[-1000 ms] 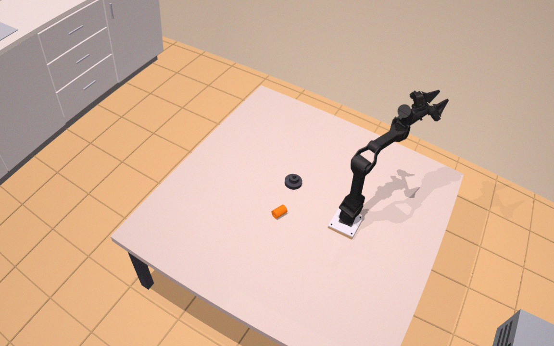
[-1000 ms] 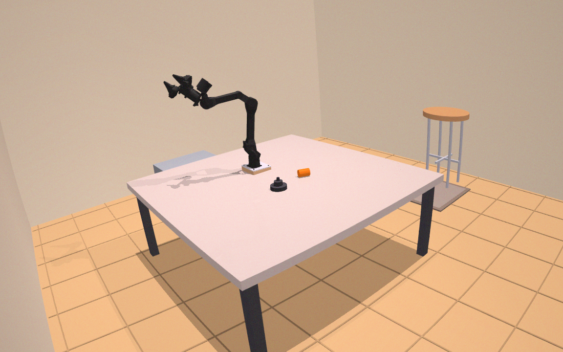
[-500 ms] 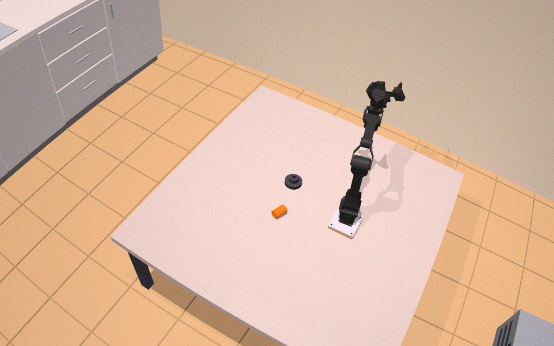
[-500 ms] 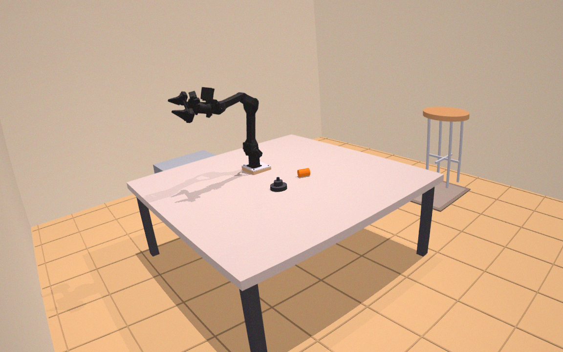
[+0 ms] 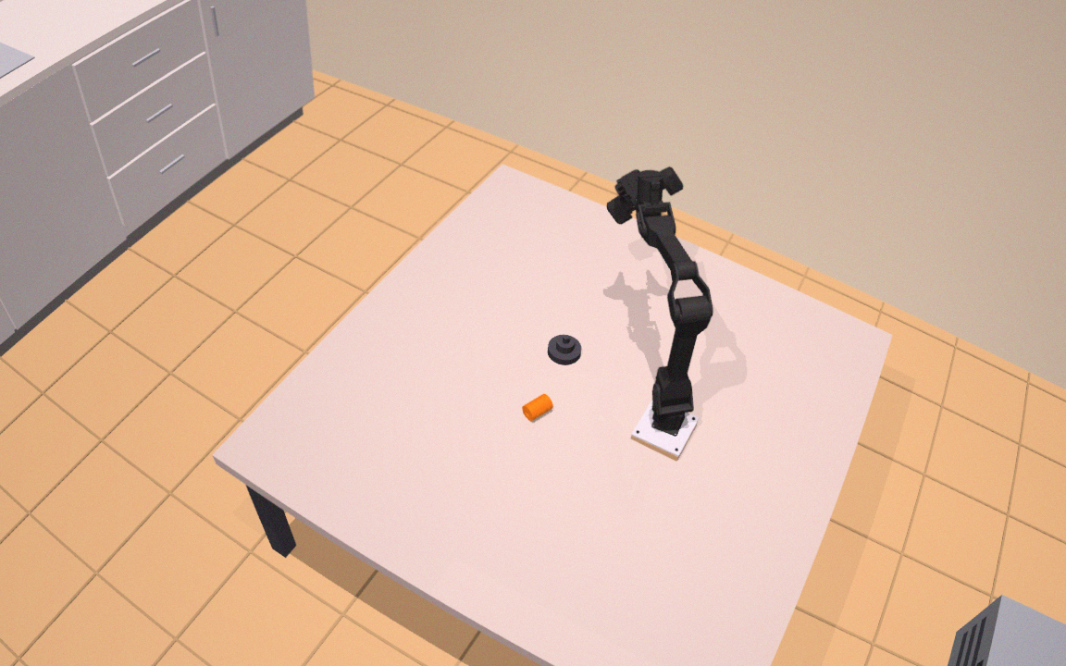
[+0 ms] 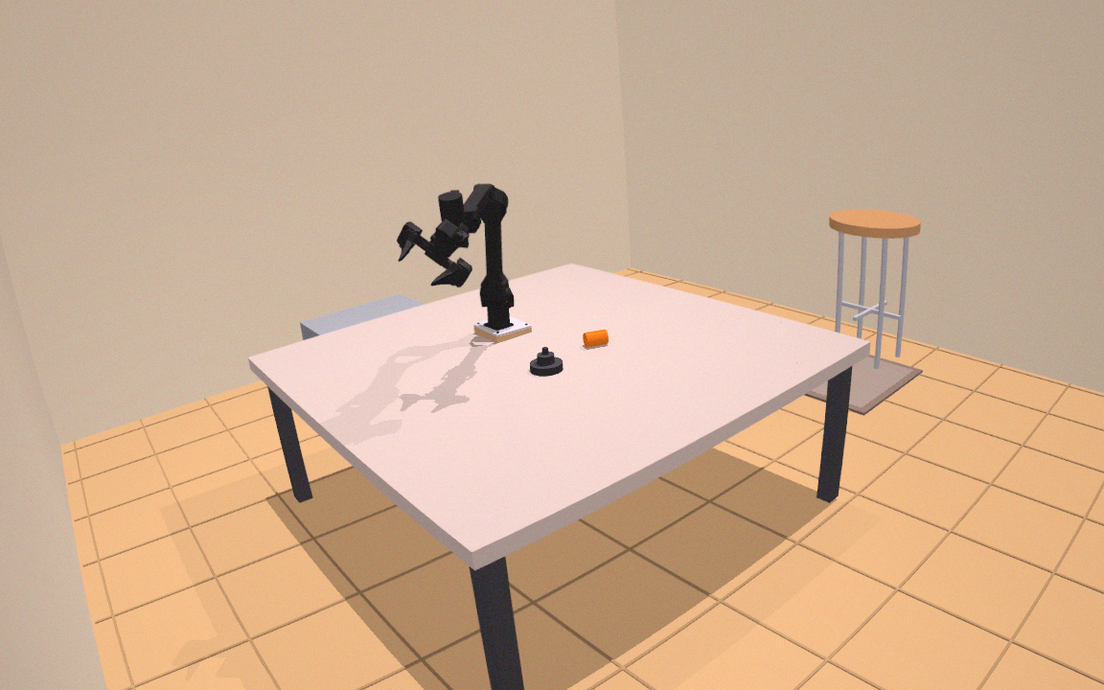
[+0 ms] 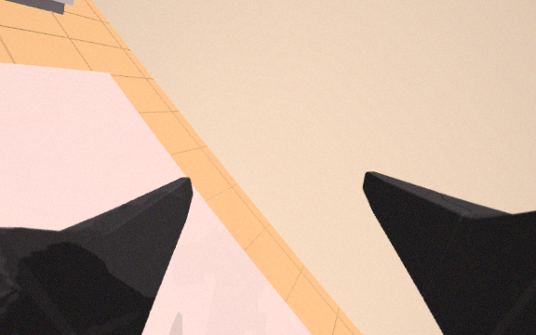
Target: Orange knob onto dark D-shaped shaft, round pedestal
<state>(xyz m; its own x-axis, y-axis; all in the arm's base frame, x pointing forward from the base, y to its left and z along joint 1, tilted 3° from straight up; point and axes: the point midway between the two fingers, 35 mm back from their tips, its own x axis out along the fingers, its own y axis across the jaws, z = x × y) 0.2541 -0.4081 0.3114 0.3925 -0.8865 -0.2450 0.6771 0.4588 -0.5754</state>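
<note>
My gripper tip is 530 mm to the right of the orange knob, 310 mm above it and 10 mm short of it. Also, from my gripper tip: pedestal 330 mm to the left, 300 mm below, 30 mm ahead.
</note>
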